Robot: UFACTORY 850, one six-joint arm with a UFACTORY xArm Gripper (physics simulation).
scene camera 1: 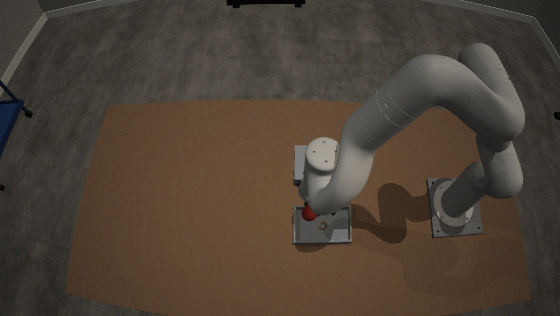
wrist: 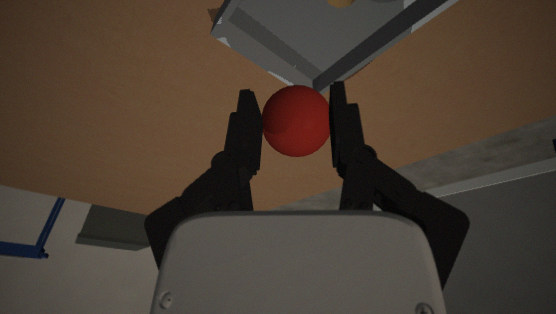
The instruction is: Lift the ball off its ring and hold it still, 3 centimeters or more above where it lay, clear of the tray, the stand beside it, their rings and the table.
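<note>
The red ball (scene camera 1: 309,213) (wrist: 296,121) is held between the two black fingers of my gripper (wrist: 293,102), which is shut on it. In the wrist view the ball is apart from the tray's walls and hangs above them. The grey tray (scene camera 1: 322,243) (wrist: 260,61) lies on the table below, seen past the fingertips. A small tan ring (scene camera 1: 323,225) (wrist: 341,2) sits on the tray floor, with no ball on it. The grey stand (scene camera 1: 299,162) is behind the tray in the scene view, partly hidden by the arm; its ring does not show.
The brown table (scene camera 1: 190,200) (wrist: 100,100) lies under the tray and stand. The arm's base plate (scene camera 1: 434,220) is at the table's right. A blue cart (scene camera 1: 10,107) (wrist: 50,222) stands on the floor beyond the table's left edge.
</note>
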